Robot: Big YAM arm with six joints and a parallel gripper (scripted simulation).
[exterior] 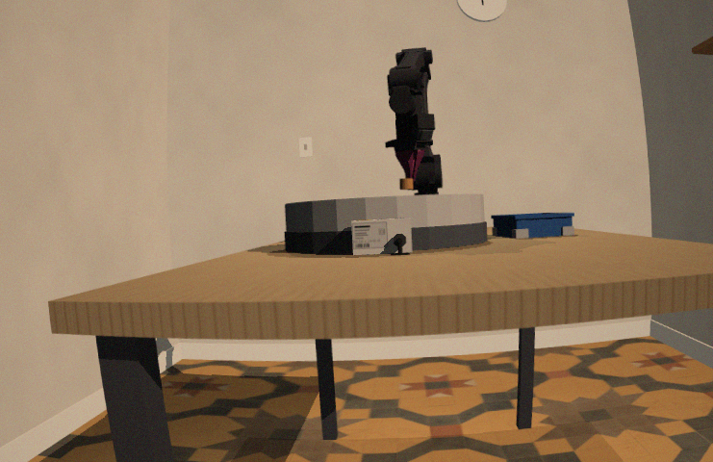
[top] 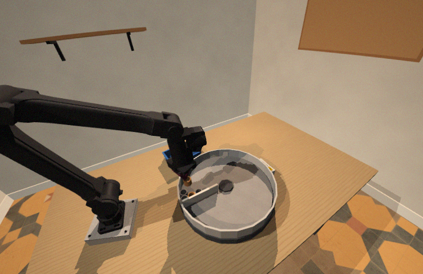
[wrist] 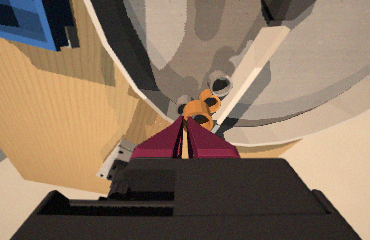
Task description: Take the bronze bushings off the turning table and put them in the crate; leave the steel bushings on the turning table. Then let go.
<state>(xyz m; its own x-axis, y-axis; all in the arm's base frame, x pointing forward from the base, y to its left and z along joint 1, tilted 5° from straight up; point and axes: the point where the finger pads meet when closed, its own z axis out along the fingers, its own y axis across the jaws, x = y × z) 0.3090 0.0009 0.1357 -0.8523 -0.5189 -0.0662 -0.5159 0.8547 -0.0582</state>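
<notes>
My gripper is now 29 cm to the right of the blue crate, 12 cm above it and 2 cm short of it. Round my hand: grey turning table: 17 cm ahead, 9 cm below, 4 cm to the right.
</notes>
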